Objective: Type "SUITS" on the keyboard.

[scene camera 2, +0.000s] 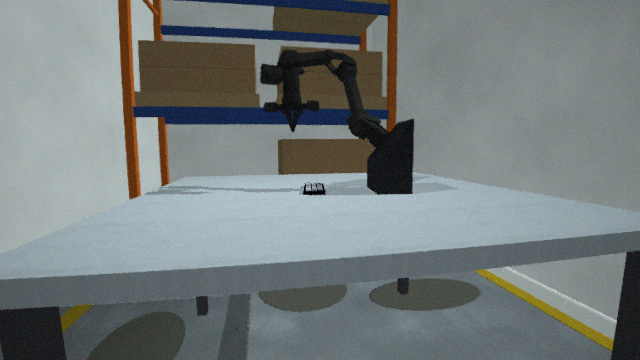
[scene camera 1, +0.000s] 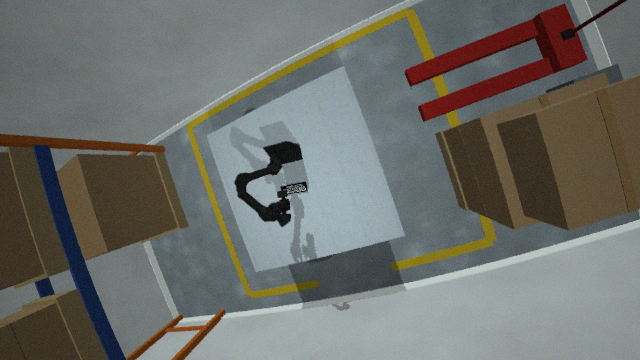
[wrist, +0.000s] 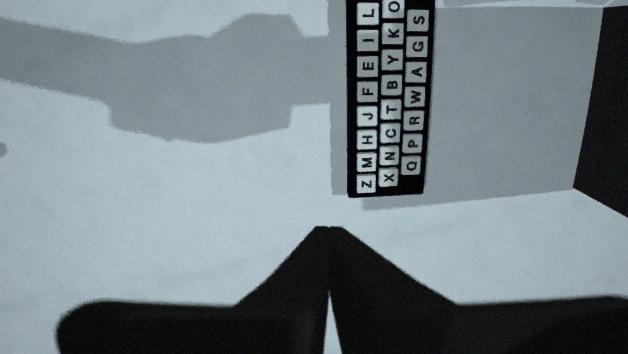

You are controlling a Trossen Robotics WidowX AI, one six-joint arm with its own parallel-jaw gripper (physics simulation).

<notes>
In view: my gripper (scene camera 2: pixel 293 131) and a black keyboard (wrist: pixel 407 184).
My gripper is seen too in the wrist view (wrist: pixel 327 239).
</notes>
